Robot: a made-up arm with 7 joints. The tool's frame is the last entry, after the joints.
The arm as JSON. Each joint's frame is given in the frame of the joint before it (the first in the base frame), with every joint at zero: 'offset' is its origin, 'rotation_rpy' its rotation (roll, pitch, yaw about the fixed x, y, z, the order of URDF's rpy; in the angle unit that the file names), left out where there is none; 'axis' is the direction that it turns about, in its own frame. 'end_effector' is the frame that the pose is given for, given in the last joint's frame.
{
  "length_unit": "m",
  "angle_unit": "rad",
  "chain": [
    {
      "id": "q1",
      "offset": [
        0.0,
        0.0,
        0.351
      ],
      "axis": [
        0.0,
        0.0,
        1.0
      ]
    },
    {
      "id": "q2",
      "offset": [
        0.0,
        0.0,
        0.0
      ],
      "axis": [
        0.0,
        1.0,
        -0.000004
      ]
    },
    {
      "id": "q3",
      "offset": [
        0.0,
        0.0,
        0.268
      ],
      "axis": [
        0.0,
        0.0,
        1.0
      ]
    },
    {
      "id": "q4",
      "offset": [
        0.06,
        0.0,
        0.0
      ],
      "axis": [
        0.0,
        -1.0,
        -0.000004
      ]
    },
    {
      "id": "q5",
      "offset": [
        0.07,
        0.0,
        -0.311
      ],
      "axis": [
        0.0,
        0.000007,
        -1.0
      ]
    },
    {
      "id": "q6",
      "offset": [
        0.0,
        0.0,
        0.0
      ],
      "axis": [
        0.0,
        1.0,
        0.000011
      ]
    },
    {
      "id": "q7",
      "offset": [
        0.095,
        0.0,
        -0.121
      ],
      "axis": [
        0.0,
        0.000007,
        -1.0
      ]
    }
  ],
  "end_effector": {
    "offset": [
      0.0,
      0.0,
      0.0
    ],
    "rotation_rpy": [
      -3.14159,
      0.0,
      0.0
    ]
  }
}
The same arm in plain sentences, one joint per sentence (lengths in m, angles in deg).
The arm has seven revolute joints in a row. What follows holds with every joint at zero, and every direction is one of the base frame's.
Joint 1 is mounted 0.351 m along +z from the base frame's origin and turns about +z.
Joint 2 is mounted at the same point as joint 1 and turns about +y.
Joint 3 is mounted 0.268 m along +z from joint 2 and turns about +z.
Joint 4 is mounted 0.06 m along +x from joint 3 and turns about -y.
Joint 5 is mounted 0.07 m along +x and 0.311 m along -z from joint 4 and turns about -z.
Joint 6 is mounted at the same point as joint 5 and turns about +y.
Joint 7 is mounted 0.095 m along +x and 0.121 m along -z from joint 6 and turns about -z.
The tool frame, which is the frame that the pose is given for, is mounted at the same point as joint 7; its axes are the base frame's turned by roll -180, pitch 0 and yaw 0 deg (as in URDF: about the fixed x, then y, then z).

